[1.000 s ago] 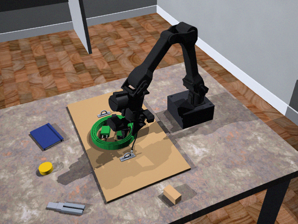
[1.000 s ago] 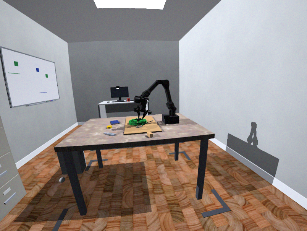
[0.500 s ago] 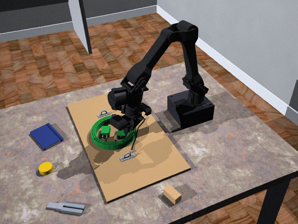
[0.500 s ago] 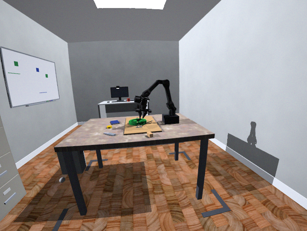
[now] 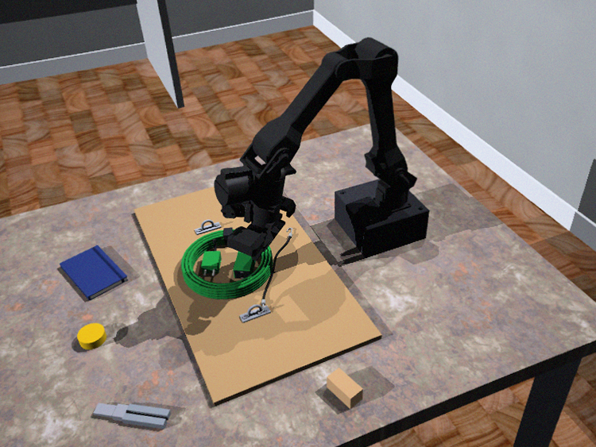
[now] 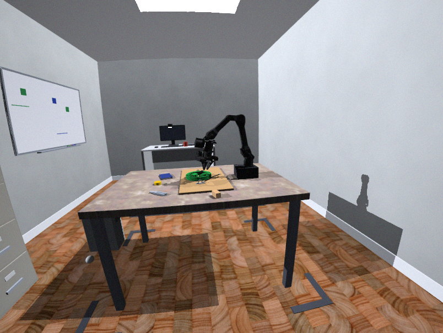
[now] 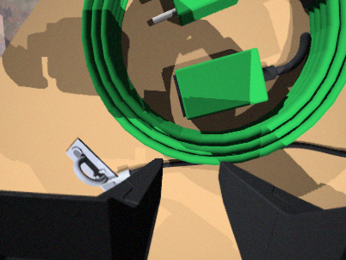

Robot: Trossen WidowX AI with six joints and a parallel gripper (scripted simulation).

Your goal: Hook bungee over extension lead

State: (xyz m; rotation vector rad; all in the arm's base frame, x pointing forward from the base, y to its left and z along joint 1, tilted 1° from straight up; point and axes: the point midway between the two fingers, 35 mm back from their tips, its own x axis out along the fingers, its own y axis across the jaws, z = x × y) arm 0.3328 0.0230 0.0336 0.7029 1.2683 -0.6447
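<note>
Now: the tan board 20 mm ahead of my hand, 70 mm to the right of it and 110 mm below it. Round my hand: yellow disc 360 mm ahead, 20 mm to the right, 110 mm below; grey tool 340 mm ahead, 180 mm to the left, 110 mm below; wooden block 20 mm behind, 320 mm to the left, 100 mm below.
</note>
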